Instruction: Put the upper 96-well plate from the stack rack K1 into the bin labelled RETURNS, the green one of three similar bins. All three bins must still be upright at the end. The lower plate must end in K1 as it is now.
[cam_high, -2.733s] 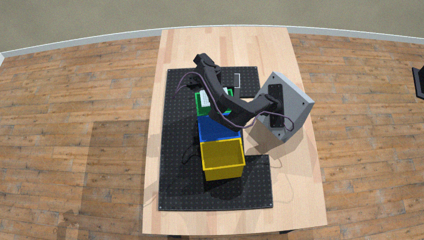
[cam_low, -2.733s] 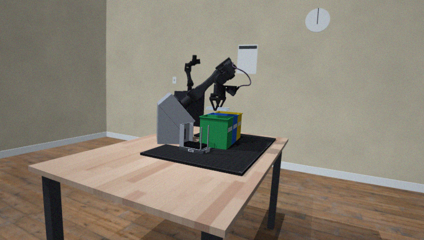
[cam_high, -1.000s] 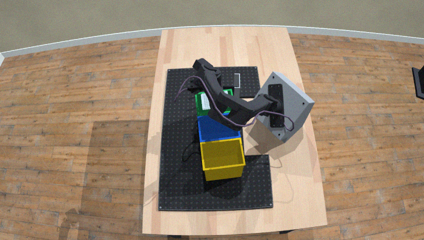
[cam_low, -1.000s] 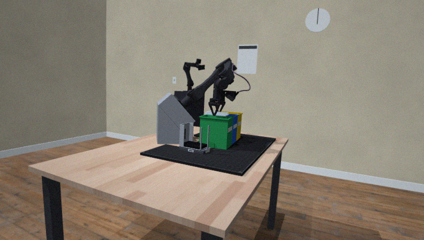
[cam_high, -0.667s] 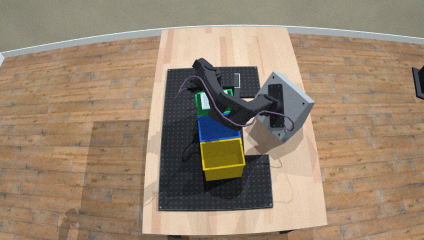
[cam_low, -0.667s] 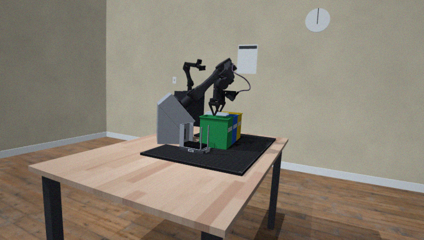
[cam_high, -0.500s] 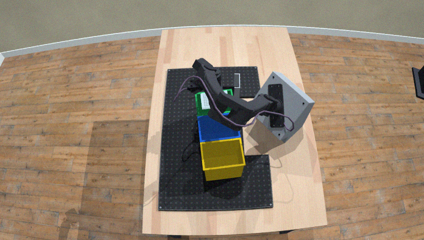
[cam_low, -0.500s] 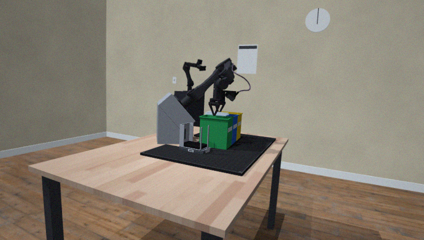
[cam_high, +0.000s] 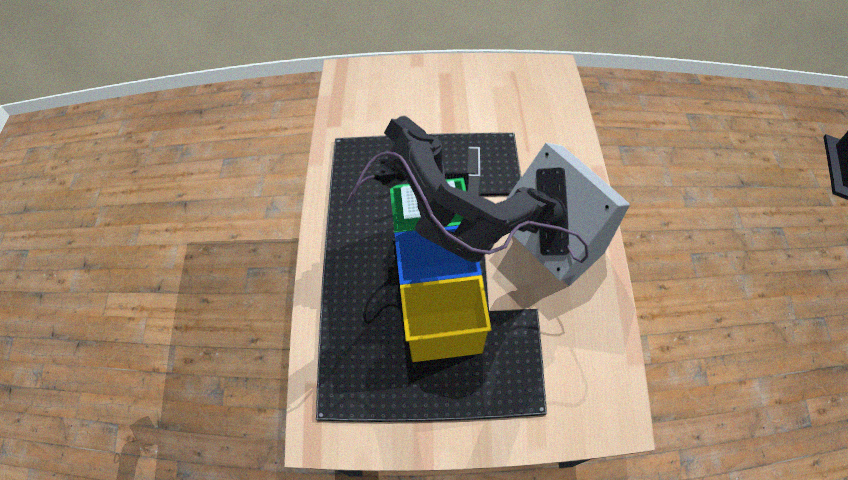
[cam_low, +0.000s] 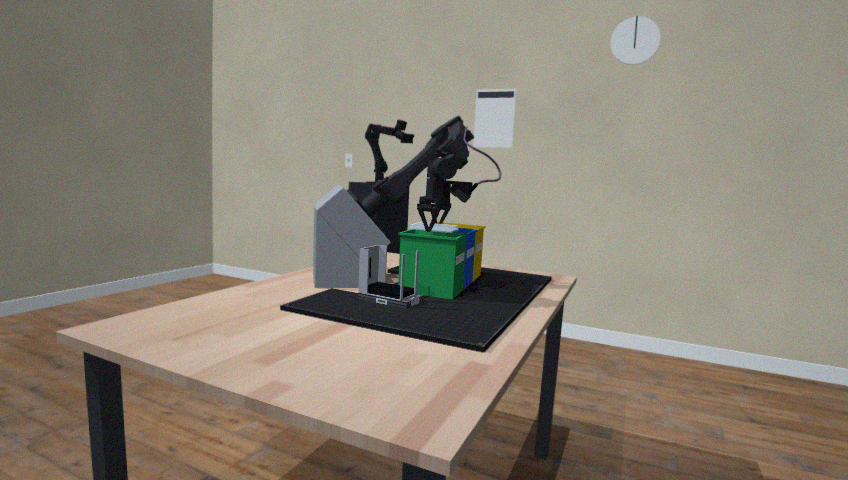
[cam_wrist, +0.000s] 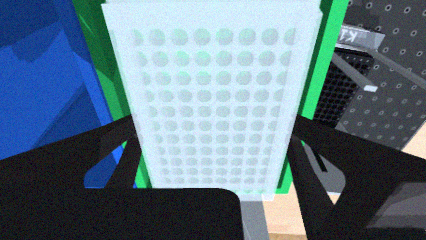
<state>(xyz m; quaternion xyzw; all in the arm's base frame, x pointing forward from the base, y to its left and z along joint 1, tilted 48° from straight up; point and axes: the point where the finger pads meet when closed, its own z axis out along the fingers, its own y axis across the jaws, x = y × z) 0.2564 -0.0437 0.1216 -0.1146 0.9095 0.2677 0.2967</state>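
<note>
Right now the green bin is 11 cm below my hand. Also, from my hand: dark plate 17 cm to the right, 17 cm below, 1 cm behind; white 96-well plate right at my hand; blue bin 12 cm to the left, 11 cm below, 5 cm behind.
</note>
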